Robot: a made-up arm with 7 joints.
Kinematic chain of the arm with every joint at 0, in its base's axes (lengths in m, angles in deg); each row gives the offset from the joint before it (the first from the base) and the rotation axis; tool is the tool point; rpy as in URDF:
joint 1: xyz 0 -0.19 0.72 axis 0.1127 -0.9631 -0.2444
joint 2: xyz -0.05 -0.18 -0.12 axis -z
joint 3: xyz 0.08 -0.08 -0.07 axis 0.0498 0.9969 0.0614
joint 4: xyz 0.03 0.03 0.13 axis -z
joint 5: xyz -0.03 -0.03 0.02 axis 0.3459 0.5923 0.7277
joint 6: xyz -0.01 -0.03 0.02 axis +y
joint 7: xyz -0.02 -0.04 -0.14 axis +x
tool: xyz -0.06 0.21 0.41 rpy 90 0 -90
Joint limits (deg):
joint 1: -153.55..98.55
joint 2: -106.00..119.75
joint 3: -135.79..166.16
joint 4: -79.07..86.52
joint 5: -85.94..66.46
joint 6: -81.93..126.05
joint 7: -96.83..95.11
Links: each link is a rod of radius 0.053 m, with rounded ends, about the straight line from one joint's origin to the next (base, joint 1, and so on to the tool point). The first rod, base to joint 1, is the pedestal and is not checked.
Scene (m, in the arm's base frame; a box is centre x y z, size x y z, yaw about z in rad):
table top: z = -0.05
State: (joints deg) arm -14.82 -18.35 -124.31 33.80 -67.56 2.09 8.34
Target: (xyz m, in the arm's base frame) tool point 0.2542 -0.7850 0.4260
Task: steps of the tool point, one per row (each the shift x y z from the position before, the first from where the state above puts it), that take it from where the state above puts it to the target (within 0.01 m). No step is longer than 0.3 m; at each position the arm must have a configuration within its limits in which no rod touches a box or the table.
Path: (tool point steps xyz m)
1: -0.0255 -0.0968 -0.1430
2: 0.0529 -0.1607 -0.1181
3: 0.1508 -0.1758 -0.0464
4: 0.2200 -0.1269 0.0608
5: 0.2203 -0.0264 0.1693

